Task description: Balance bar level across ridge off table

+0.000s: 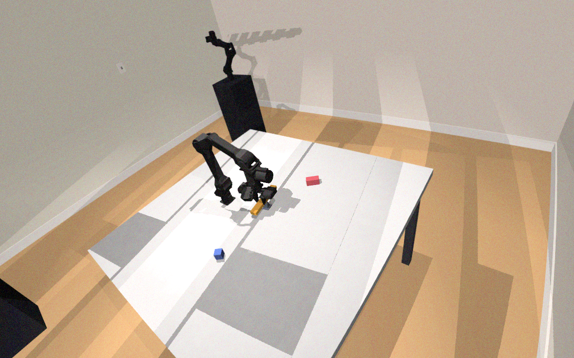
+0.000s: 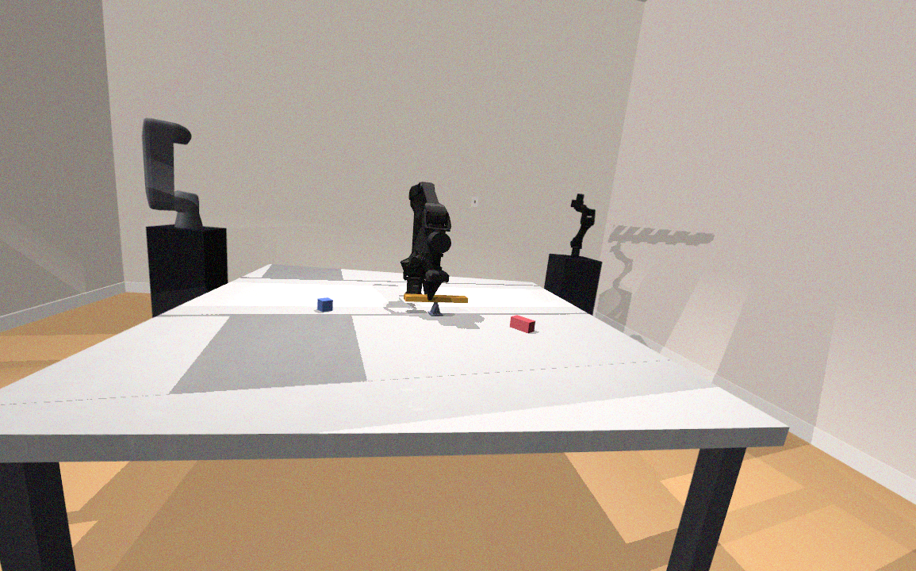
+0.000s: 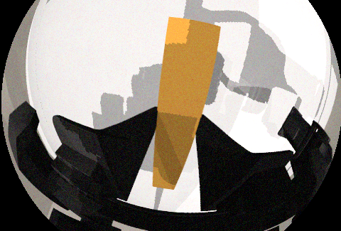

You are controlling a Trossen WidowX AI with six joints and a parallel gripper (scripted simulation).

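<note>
My gripper tip is now 1 cm past the orange bar and 3 cm to the right of it. The rest, counted from my gripper tip: small blue cube (1 cm ahead, 30 cm to the right, 3 cm below); red block (11 cm ahead, 28 cm to the left, 3 cm below).
</note>
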